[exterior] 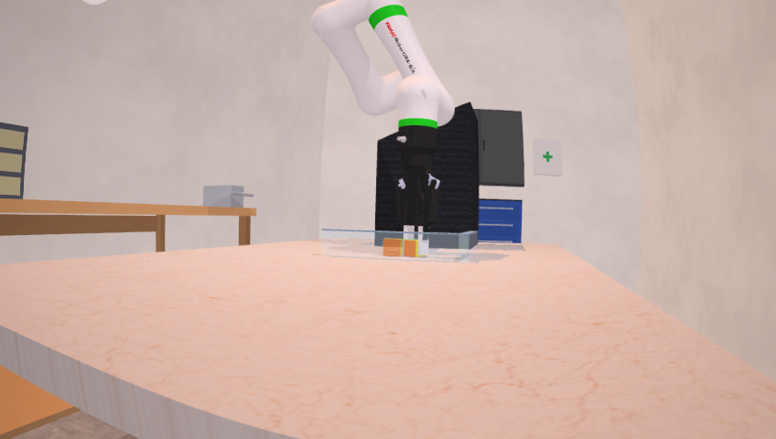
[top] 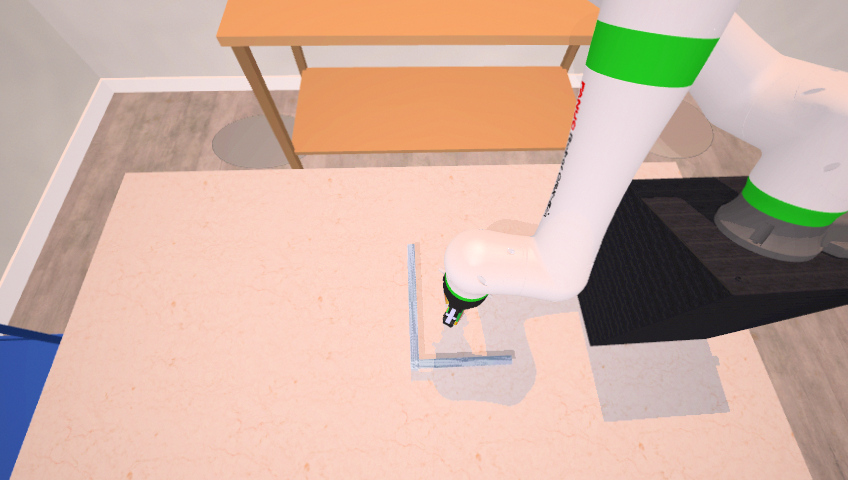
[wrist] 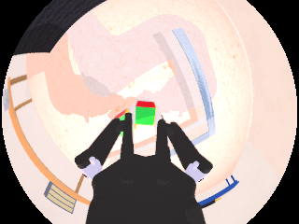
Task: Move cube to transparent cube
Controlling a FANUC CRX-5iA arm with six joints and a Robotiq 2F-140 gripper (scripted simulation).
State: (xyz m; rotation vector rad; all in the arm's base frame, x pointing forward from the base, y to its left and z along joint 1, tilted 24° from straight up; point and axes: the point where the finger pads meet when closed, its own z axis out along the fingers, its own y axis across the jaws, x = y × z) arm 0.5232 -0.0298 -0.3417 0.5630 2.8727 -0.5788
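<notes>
Right now the transparent cube is 5 cm to the right of my hand, 2 cm below it and 1 cm ahead of it.
</notes>
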